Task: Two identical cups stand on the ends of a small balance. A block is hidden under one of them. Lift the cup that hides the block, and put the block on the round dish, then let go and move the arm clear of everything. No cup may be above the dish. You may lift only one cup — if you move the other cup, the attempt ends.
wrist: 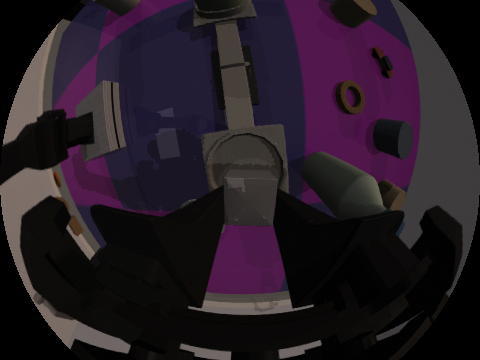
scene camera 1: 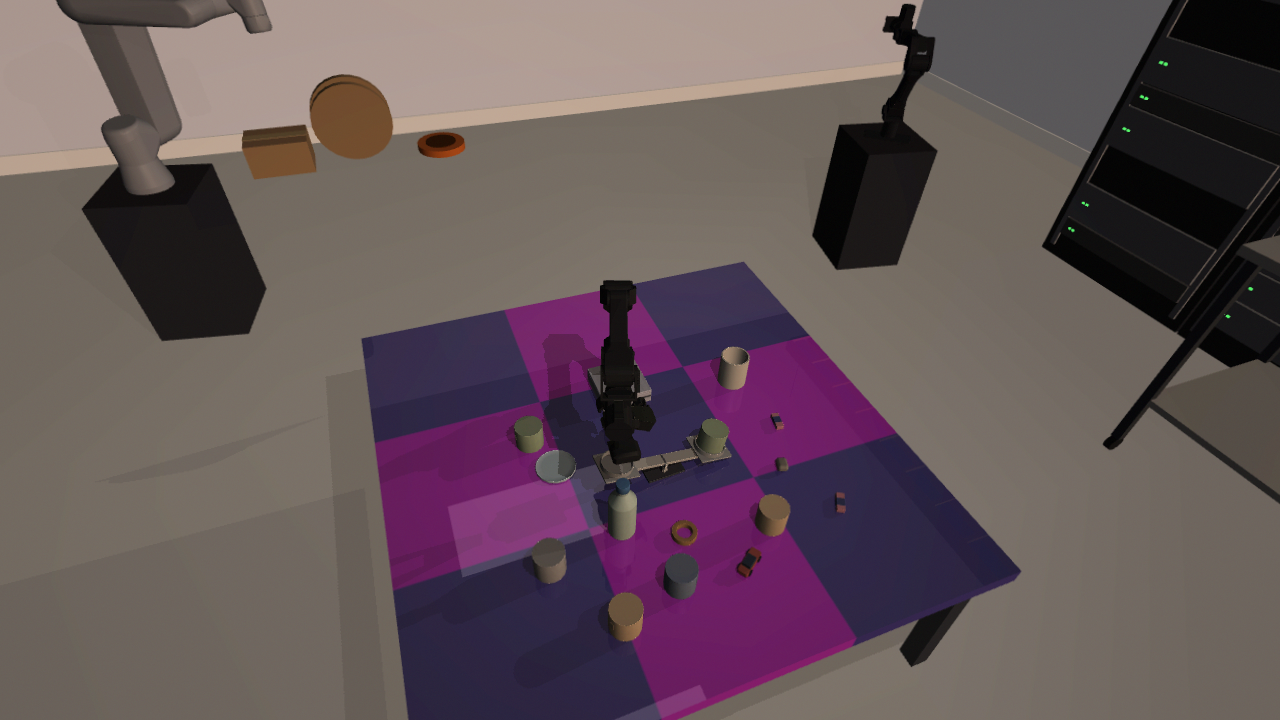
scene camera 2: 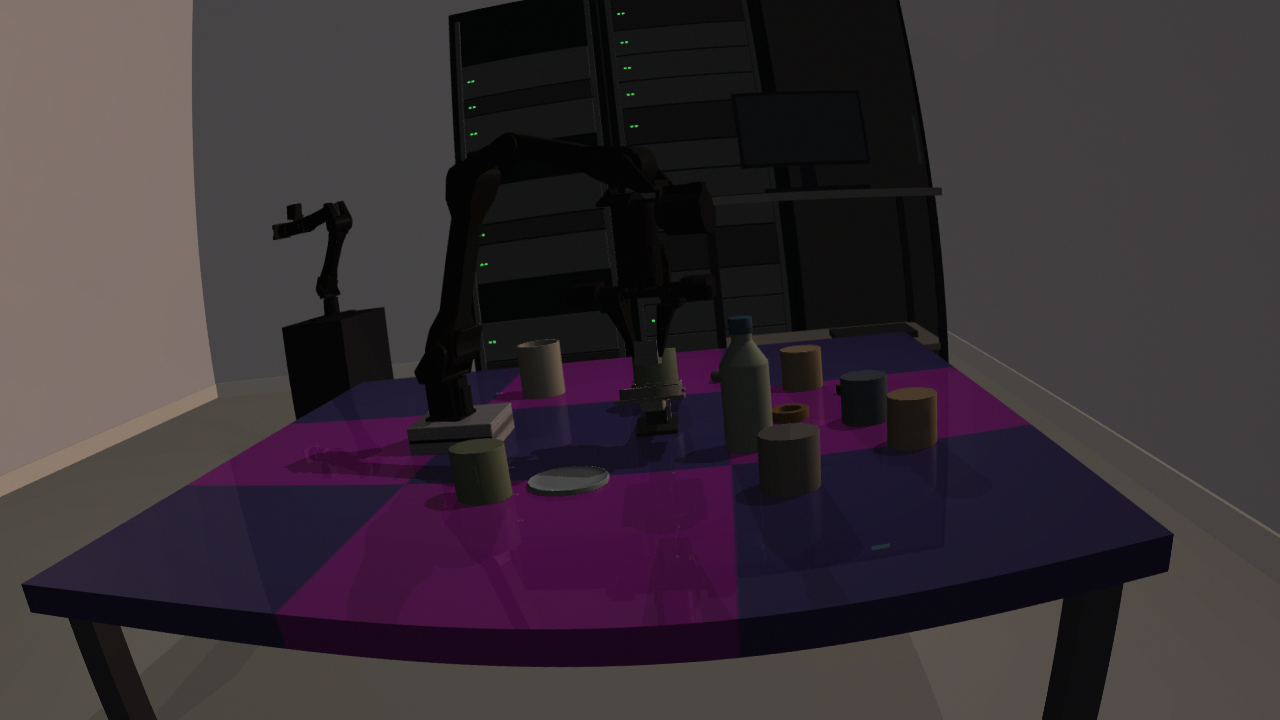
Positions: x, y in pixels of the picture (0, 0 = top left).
Scene:
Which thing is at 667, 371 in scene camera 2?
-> An olive cup.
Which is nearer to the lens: the olive cup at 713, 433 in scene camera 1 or the bottle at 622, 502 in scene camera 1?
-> The bottle.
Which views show the bottle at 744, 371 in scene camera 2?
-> The wrist view, scene camera 1 and scene camera 2: all of them.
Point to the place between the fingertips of my gripper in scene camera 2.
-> At 648, 357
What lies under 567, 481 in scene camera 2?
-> A round dish.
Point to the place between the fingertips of my gripper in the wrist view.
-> At 248, 192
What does my gripper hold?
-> A grey block.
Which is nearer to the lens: the bottle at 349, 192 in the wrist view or the grey block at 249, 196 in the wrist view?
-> The grey block.

